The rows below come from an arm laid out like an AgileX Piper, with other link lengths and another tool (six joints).
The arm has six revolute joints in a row. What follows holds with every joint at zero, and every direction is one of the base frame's.
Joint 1 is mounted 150.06 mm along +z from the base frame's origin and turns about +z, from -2.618 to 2.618 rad.
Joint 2 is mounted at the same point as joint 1 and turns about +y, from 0 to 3.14 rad.
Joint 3 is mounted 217.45 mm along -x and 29.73 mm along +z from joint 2 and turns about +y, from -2.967 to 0 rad.
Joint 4 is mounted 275.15 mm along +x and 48.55 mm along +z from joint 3 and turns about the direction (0.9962, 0, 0.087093), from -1.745 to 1.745 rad.
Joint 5 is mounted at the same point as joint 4 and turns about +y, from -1.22 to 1.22 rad.
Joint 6 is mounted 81.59 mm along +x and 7.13 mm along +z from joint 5 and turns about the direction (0.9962, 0, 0.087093), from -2.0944 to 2.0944 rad.
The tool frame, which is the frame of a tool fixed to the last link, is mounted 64.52 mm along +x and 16 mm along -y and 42.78 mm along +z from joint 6; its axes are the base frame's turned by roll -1.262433, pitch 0.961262 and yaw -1.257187 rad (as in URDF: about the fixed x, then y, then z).
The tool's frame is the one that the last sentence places.
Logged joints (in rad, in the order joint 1, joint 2, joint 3, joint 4, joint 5, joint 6), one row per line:
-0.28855 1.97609 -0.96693 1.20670 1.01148 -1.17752
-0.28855 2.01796 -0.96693 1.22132 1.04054 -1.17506
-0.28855 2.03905 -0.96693 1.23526 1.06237 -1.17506
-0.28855 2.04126 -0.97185 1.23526 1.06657 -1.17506
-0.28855 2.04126 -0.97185 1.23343 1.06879 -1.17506
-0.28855 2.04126 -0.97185 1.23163 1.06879 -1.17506
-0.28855 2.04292 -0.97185 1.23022 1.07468 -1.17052
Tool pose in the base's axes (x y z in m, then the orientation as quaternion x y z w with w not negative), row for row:
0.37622 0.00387 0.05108 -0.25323 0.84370 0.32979 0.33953
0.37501 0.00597 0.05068 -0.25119 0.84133 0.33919 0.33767
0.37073 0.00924 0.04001 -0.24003 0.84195 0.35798 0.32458
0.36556 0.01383 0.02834 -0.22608 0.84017 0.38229 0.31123
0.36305 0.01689 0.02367 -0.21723 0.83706 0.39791 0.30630
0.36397 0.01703 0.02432 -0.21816 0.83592 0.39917 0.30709
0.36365 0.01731 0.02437 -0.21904 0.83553 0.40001 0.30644
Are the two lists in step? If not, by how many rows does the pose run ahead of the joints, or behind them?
The pose runs 2 rows behind the joints: the pose in row i belongs to the joints in row i - 2.
